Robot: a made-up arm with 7 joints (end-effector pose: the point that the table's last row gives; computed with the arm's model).
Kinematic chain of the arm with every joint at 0, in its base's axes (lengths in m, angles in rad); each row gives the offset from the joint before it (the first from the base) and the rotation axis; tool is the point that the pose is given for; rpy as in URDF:
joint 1: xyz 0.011 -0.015 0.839 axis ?
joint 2: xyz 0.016 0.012 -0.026 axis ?
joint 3: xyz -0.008 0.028 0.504 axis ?
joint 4: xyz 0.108 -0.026 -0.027 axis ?
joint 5: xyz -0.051 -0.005 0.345 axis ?
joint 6: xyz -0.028 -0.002 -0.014 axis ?
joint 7: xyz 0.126 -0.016 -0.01 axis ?
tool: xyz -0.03 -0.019 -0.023 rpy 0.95 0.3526 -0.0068
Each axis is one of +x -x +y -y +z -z.
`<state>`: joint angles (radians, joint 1 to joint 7).
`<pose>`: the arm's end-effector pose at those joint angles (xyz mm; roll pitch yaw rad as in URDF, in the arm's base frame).
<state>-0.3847 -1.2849 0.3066 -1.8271 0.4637 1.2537 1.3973</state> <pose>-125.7 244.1 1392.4 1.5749 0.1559 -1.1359</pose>
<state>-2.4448 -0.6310 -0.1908 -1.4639 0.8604 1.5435 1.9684</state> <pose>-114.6 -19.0 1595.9 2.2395 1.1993 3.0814</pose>
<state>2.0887 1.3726 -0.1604 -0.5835 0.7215 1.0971 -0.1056</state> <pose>-382.0 764.1 657.0 2.0484 0.9005 2.8361</pose>
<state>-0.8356 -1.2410 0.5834 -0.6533 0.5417 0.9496 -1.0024</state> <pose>-236.6 589.5 1387.6 -0.3478 0.3160 0.9783</pose>
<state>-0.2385 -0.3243 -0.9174 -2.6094 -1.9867 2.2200 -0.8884</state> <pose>188.7 -302.6 1021.6 1.1466 1.4993 1.4271</pose>
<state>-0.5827 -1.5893 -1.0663 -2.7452 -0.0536 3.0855 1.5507</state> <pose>-333.9 -186.5 993.0 -3.0290 0.8199 -1.6727</pose>
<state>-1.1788 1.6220 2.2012 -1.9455 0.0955 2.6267 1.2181</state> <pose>661.7 -282.6 1086.5 -2.9521 0.4717 0.5842</pose>
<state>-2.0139 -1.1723 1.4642 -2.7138 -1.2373 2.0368 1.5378</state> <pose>385.5 -114.5 862.6 -1.1132 -0.7493 -0.5890</pose>
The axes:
joint 1: +z
joint 2: +y
joint 3: +z
joint 4: -y
joint 5: +z
joint 6: -y
joint 7: -z

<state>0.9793 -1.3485 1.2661 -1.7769 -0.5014 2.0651 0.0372</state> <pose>-683.9 -56.7 1113.7 -0.8533 -0.2516 2.4259</pose>
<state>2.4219 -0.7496 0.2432 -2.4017 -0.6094 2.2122 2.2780</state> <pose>-271.2 -16.3 1285.0 1.7564 -0.0628 0.7294</pose>
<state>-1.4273 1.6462 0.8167 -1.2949 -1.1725 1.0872 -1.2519</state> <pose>434.0 -610.4 345.1 2.2581 0.2338 1.4799</pose>
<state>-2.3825 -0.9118 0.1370 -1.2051 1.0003 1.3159 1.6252</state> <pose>247.6 58.6 1602.8 2.1097 0.4010 -2.6080</pose>
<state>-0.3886 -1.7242 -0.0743 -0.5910 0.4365 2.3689 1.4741</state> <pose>-844.7 299.4 900.0 -1.7609 -0.6159 -1.9978</pose>
